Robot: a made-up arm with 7 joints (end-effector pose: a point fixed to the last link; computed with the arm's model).
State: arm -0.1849 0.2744 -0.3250 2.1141 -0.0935 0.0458 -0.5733
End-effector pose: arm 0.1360 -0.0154 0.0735 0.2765 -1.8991 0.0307
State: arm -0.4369 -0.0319 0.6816 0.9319 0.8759 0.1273 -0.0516
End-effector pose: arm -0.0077 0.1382 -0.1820 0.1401 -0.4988 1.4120
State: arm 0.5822 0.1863 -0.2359 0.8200 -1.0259 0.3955 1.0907
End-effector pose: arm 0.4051 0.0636 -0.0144 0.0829 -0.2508 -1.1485
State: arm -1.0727 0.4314 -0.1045 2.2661 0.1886 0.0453 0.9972
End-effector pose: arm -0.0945 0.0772 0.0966 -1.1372 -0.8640 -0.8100
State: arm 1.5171 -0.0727 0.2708 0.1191 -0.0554 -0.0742 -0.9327
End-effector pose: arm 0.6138 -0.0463 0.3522 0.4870 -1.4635 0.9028
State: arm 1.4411 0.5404 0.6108 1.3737 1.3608 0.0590 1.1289
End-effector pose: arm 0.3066 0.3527 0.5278 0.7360 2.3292 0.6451
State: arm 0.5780 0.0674 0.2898 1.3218 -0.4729 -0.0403 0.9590
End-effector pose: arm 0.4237 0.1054 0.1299 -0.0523 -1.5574 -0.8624
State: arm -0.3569 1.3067 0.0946 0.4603 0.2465 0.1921 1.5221
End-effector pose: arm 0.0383 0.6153 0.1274 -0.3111 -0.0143 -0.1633
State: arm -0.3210 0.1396 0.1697 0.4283 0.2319 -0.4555 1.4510
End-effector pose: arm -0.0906 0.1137 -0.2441 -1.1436 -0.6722 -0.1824
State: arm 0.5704 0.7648 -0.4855 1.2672 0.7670 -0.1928 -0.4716
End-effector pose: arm 0.3868 0.2243 0.0868 0.3153 -1.7834 0.2449
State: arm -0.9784 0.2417 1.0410 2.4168 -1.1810 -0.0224 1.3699
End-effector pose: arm -0.0308 0.2224 0.1596 0.6633 0.2479 -1.1507
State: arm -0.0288 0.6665 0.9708 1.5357 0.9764 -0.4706 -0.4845
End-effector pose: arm 0.2149 0.4272 0.1916 0.7200 -2.3729 1.4605
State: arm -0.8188 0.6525 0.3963 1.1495 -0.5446 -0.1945 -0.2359
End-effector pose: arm -0.0993 0.3766 -0.0862 0.9291 -0.5379 -0.8773
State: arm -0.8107 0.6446 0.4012 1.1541 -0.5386 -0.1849 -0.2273
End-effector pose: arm -0.0960 0.3737 -0.0875 0.9303 -0.5376 -0.8582
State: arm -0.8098 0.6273 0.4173 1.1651 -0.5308 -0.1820 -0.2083
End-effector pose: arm -0.0951 0.3689 -0.0882 0.9216 -0.5389 -0.8314
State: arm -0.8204 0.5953 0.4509 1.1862 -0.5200 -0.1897 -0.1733
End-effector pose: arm -0.0984 0.3614 -0.0876 0.8985 -0.5427 -0.7933
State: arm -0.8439 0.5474 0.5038 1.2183 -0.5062 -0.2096 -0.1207
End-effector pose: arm -0.1066 0.3515 -0.0849 0.8621 -0.5486 -0.7456
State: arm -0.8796 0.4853 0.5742 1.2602 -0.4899 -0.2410 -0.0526
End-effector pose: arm -0.1201 0.3404 -0.0789 0.8180 -0.5551 -0.6931
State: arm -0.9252 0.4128 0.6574 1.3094 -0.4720 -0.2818 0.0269
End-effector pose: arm -0.1386 0.3294 -0.0689 0.7731 -0.5594 -0.6431
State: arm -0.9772 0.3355 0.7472 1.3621 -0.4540 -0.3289 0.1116
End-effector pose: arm -0.1610 0.3194 -0.0545 0.7344 -0.5587 -0.6028
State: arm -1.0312 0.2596 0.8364 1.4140 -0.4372 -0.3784 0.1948
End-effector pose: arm -0.1853 0.3109 -0.0366 0.7050 -0.5508 -0.5770
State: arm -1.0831 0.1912 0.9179 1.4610 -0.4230 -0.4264 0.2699
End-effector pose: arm -0.2090 0.3038 -0.0167 0.6847 -0.5356 -0.5670
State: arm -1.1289 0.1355 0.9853 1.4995 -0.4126 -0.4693 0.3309
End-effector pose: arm -0.2296 0.2984 0.0027 0.6716 -0.5159 -0.5700
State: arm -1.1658 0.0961 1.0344 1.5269 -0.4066 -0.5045 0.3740
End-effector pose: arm -0.2455 0.2949 0.0191 0.6630 -0.4962 -0.5816
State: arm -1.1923 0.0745 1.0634 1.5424 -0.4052 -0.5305 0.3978
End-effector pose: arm -0.2562 0.2934 0.0305 0.6573 -0.4811 -0.5974
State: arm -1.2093 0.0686 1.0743 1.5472 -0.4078 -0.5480 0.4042
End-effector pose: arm -0.2621 0.2940 0.0368 0.6536 -0.4726 -0.6144
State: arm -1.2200 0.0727 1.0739 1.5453 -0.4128 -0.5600 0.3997
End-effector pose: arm -0.2652 0.2958 0.0395 0.6511 -0.4692 -0.6314
